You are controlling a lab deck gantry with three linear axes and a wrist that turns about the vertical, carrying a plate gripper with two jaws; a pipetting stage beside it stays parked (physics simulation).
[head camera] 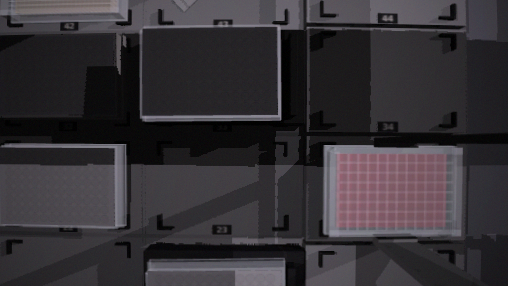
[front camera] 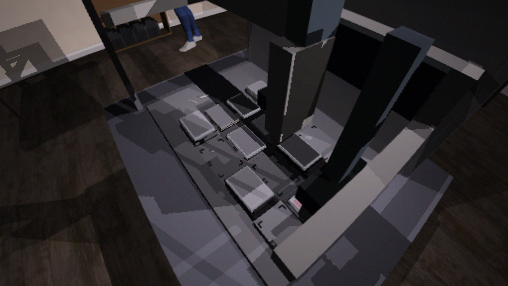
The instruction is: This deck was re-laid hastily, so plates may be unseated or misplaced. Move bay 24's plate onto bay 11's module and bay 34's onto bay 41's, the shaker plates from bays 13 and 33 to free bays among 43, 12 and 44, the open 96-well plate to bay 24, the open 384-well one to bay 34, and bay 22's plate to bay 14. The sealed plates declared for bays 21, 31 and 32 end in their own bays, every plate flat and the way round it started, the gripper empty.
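Places are measured from the robot's base along level axes (x right, y down, z ahead), in metres.
Pixels of known places: gripper, fingertip midpoint: (head camera: 392,190); robot's base at its link origin: (front camera: 181,124).
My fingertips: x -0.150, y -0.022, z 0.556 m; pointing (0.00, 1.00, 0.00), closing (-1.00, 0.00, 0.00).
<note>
For each thing: its top centre in the pictures, then the offset to it from my fingertips. "spot": a spot on its surface instead.
- open 96-well plate at its top centre: (head camera: 396,192) (front camera: 314,207) dx +0.000, dy -0.007, dz +0.000 m
- dark-topped plate at its top centre: (head camera: 209,71) (front camera: 299,149) dx -0.107, dy -0.014, dz -0.170 m
- pale plate at its top centre: (head camera: 56,186) (front camera: 245,139) dx +0.000, dy +0.008, dz -0.328 m
- shadowed plate at its top centre: (head camera: 54,74) (front camera: 269,125) dx -0.110, dy +0.005, dz -0.328 m
- bay 11 at a spot on its surface: (front camera: 197,125) spot: dx +0.110, dy -0.011, dz -0.480 m
- bay 21 at a spot on its surface: (front camera: 220,116) spot: dx +0.009, dy +0.008, dz -0.485 m
- bay 31 at a spot on its surface: (front camera: 242,105) spot: dx -0.098, dy +0.008, dz -0.485 m
- cream-filled plate at a spot on its surface: (head camera: 65,7) spot: dx -0.181, dy +0.010, dz -0.322 m
- small pale loose piece at a spot on its surface: (head camera: 184,4) spot: dx -0.189, dy +0.022, dz -0.204 m
My gripper (head camera: 393,191) is shut on the open 96-well plate (head camera: 360,200) (front camera: 297,203), red and level, slightly above bay 24. Its jaws are on the long sides; in the front view the gripper body and rail hide most of this plate. The dark-topped plate (head camera: 210,72) (front camera: 299,151) is on bay 33, the pale plate (head camera: 60,195) (front camera: 245,141) on bay 22, and another plate (head camera: 200,278) (front camera: 250,187) on bay 13. A shadowed plate (head camera: 50,82) is on bay 32. Plates also lie on bay 11 (front camera: 197,125), bay 21 (front camera: 220,116) and bay 31 (front camera: 242,105).
A cream-filled plate (head camera: 65,7) is on bay 42. A small pale loose piece (head camera: 184,4) lies on bay 43. The parked pipetting stage (front camera: 300,90) stands behind the gripper column (front camera: 372,100), and a beam (front camera: 350,200) crosses the front right. Deep shadows cover bays 32 and 33.
</note>
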